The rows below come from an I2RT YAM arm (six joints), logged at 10 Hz.
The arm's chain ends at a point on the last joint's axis. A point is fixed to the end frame.
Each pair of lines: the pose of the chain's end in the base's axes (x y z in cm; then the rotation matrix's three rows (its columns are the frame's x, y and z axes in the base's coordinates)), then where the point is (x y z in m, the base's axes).
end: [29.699 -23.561 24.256], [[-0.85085 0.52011 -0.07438], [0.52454 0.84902 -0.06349], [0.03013 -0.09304 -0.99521]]
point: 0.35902 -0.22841 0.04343
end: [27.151 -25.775 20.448], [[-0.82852 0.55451 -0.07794], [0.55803 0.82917 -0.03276], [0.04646 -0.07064 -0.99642]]
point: 0.33358 -0.24759 0.00550
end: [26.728 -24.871 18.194], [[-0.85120 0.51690 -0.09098], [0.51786 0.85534 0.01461], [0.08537 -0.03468 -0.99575]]
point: 0.32594 -0.22570 -0.01701
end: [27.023 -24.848 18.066], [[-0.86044 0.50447 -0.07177], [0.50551 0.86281 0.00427], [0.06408 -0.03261 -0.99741]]
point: 0.33240 -0.22636 -0.01732
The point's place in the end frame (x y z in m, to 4 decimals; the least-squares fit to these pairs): -0.0550 0.0569 0.1931
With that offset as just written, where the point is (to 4 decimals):
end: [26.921 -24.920 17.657], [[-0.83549 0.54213 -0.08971], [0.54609 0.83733 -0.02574], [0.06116 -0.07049 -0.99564]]
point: 0.3287 -0.2366 -0.0231
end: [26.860 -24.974 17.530], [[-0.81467 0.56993 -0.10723], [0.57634 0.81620 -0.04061], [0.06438 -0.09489 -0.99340]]
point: 0.3251 -0.2428 -0.0255
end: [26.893 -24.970 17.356], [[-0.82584 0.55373 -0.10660], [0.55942 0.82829 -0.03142], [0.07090 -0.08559 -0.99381]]
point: 0.3253 -0.2394 -0.0271
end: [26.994 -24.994 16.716], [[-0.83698 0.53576 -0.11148], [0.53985 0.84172 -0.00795], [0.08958 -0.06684 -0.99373]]
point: 0.3249 -0.2333 -0.0335
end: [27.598 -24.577 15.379], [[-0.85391 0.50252 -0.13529], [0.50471 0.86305 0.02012], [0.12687 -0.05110 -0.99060]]
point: 0.3254 -0.2205 -0.0474
